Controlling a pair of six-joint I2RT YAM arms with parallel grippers.
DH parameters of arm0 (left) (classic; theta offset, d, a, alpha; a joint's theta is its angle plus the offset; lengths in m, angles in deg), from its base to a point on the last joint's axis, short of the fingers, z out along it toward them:
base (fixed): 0 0 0 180
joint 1: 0 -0.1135 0.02 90
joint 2: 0 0 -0.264 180
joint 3: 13.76 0 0.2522 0
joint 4: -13.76 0 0.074 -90
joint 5: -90 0 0 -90
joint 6: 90 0.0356 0 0
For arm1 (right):
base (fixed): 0 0 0 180
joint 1: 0 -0.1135 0.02 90
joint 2: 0 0 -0.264 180
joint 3: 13.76 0 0.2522 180
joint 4: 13.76 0 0.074 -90
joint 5: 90 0 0 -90
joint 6: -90 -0.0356 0 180
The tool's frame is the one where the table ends.
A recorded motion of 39 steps. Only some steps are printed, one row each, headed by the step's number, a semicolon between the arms.
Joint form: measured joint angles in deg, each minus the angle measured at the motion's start. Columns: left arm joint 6, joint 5, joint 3, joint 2, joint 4, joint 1; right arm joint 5, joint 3, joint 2, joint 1, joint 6, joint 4.
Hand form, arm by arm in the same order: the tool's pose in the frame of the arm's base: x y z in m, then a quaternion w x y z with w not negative. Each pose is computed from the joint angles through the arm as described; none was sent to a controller.
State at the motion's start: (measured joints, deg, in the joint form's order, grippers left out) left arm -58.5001 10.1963 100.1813 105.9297 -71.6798 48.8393; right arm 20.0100 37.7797 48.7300 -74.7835 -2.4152 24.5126
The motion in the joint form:
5: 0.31 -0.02 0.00 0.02 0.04 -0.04; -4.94 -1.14 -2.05 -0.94 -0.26 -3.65
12: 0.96 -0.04 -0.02 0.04 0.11 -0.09; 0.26 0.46 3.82 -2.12 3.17 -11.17
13: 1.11 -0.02 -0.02 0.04 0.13 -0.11; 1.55 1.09 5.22 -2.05 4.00 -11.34
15: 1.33 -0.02 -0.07 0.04 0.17 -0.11; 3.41 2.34 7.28 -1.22 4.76 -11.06
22: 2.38 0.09 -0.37 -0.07 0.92 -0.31; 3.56 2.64 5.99 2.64 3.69 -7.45
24: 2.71 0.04 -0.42 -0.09 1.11 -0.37; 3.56 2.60 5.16 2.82 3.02 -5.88
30: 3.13 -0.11 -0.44 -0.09 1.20 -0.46; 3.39 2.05 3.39 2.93 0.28 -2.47
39: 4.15 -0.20 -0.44 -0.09 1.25 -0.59; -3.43 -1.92 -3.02 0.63 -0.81 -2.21
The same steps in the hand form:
5: 0.2459 -0.2713 0.2960 0.13584 -0.09074 0.98593 -0.03536; 0.0542 0.1756 0.2663 0.45097 -0.46131 0.73154 0.22059
12: 0.2462 -0.2712 0.2958 0.13607 -0.08558 0.98638 -0.03484; 0.0589 0.1986 0.2708 0.49397 -0.45713 0.71324 0.19571
13: 0.2463 -0.2711 0.2958 0.13636 -0.08449 0.98644 -0.03467; 0.0608 0.2026 0.2704 0.49726 -0.45864 0.71399 0.18059
15: 0.2463 -0.2712 0.2956 0.13637 -0.08259 0.98661 -0.03434; 0.0663 0.2075 0.2707 0.50078 -0.45443 0.71995 0.15617
22: 0.2478 -0.2707 0.2951 0.14040 -0.07577 0.98653 -0.03612; 0.0782 0.1962 0.2711 0.49380 -0.43003 0.74404 0.13281
24: 0.2482 -0.2707 0.2951 0.14103 -0.07351 0.98658 -0.03701; 0.0776 0.1923 0.2712 0.48890 -0.42739 0.74910 0.13098
30: 0.2486 -0.2705 0.2950 0.14055 -0.07057 0.98684 -0.03767; 0.0751 0.1838 0.2682 0.47307 -0.41724 0.76467 0.13189
39: 0.2493 -0.2700 0.2950 0.14058 -0.06285 0.98738 -0.03709; 0.0586 0.1692 0.2621 0.45245 -0.44572 0.74590 0.20066

